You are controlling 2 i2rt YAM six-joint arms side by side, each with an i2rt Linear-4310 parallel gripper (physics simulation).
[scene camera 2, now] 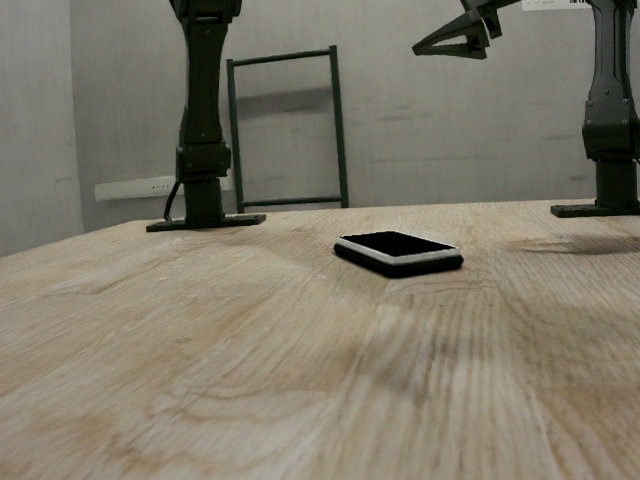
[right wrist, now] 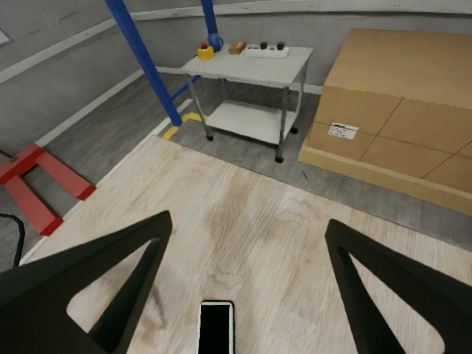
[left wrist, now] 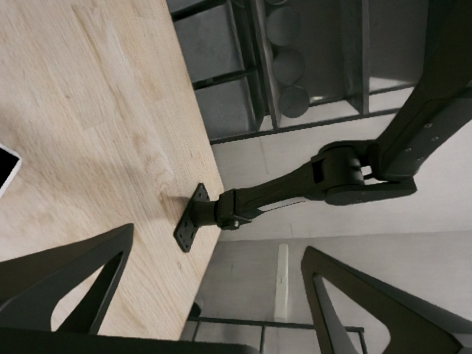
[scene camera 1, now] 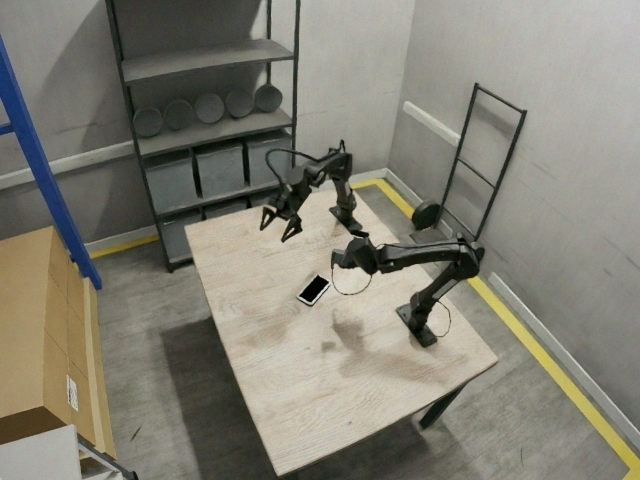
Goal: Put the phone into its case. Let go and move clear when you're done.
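Note:
The phone (scene camera 1: 313, 288) (scene camera 2: 398, 243) (left wrist: 6, 167) (right wrist: 215, 327), with a black screen and white border, lies face up in its black case (scene camera 2: 392, 270) on the table. It is flat and lined up with the case, and its white edge shows above the case's dark rim in scene camera 2. My left gripper (scene camera 1: 347, 249) (left wrist: 223, 245) is open and empty, raised above the table to the right of the phone in scene camera 1. My right gripper (scene camera 1: 272, 235) (right wrist: 246, 222) is open and empty, raised beyond the phone in scene camera 1. Both are apart from the phone and case.
The wooden table (scene camera 1: 289, 413) carries both arm bases. A shelf rack (scene camera 1: 295, 77) stands behind it and cardboard boxes (scene camera 1: 25, 310) stand at the left in scene camera 1. A white cart (right wrist: 250, 70) and a red pallet jack (right wrist: 35, 210) show in the right wrist view.

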